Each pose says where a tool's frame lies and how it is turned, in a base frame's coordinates. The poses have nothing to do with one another.
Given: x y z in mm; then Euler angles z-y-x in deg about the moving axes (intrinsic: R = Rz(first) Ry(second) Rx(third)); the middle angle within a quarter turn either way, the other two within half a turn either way.
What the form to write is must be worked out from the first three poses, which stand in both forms.
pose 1, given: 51, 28, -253, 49.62, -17.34, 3.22
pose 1, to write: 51, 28, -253, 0.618, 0.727, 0.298, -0.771, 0.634, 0.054
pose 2, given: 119, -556, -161, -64.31, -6.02, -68.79
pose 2, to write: 119, -556, -161, 0.431, -0.896, 0.105, 0.368, 0.069, -0.927
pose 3, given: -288, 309, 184, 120.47, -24.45, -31.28
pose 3, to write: -288, 309, 184, -0.462, 0.785, 0.414, -0.846, -0.248, -0.473
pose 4, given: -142, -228, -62, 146.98, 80.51, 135.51
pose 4, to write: -142, -228, -62, -0.138, 0.090, -0.986, -0.191, 0.975, 0.116
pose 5, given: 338, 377, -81, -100.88, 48.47, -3.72
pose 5, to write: 338, 377, -81, -0.125, -0.651, -0.749, 0.989, -0.141, -0.043
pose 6, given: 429, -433, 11, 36.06, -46.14, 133.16
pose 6, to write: 429, -433, 11, 0.560, 0.408, 0.721, -0.023, -0.863, 0.505
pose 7, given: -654, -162, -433, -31.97, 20.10, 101.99
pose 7, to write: -654, -162, -433, 0.797, -0.497, -0.344, 0.175, -0.354, 0.919
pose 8, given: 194, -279, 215, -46.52, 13.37, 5.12
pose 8, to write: 194, -279, 215, 0.669, -0.706, -0.231, 0.737, 0.670, 0.087
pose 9, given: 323, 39, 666, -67.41, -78.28, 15.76
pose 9, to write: 323, 39, 666, 0.078, -0.188, 0.979, 0.786, 0.615, 0.055
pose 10, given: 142, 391, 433, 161.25, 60.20, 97.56
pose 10, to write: 142, 391, 433, -0.471, 0.160, -0.868, -0.772, 0.401, 0.493
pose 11, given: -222, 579, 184, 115.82, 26.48, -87.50
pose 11, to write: -222, 579, 184, -0.390, 0.806, -0.446, 0.155, -0.420, -0.894
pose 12, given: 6, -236, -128, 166.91, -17.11, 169.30
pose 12, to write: 6, -236, -128, -0.931, 0.216, 0.294, 0.276, 0.945, 0.177
